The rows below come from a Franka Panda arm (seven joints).
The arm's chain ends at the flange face. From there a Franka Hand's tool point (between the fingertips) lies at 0.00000 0.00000 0.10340 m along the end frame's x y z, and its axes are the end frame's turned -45 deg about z.
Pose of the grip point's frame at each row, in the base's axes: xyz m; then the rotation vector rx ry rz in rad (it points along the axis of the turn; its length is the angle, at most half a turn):
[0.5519 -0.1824 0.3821 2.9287 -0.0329 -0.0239]
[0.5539 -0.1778 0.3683 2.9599 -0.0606 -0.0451]
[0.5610 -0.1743 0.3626 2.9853 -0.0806 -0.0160]
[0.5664 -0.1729 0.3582 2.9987 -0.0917 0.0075]
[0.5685 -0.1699 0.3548 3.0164 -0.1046 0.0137]
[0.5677 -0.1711 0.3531 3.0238 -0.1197 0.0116]
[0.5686 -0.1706 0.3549 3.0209 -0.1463 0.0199]
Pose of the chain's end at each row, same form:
[0.5538 -0.1606 0.4832 2.7010 -1.1545 0.0978]
[0.5574 -0.1593 0.4700 2.7131 -1.1894 0.0610]
[0.5625 -0.1584 0.4648 2.7335 -1.2197 0.0742]
[0.5663 -0.1583 0.4606 2.7457 -1.2370 0.0886]
[0.5680 -0.1572 0.4574 2.7574 -1.2558 0.0843]
[0.5674 -0.1592 0.4558 2.7576 -1.2722 0.0779]
[0.5678 -0.1585 0.4576 2.7465 -1.2967 0.0866]

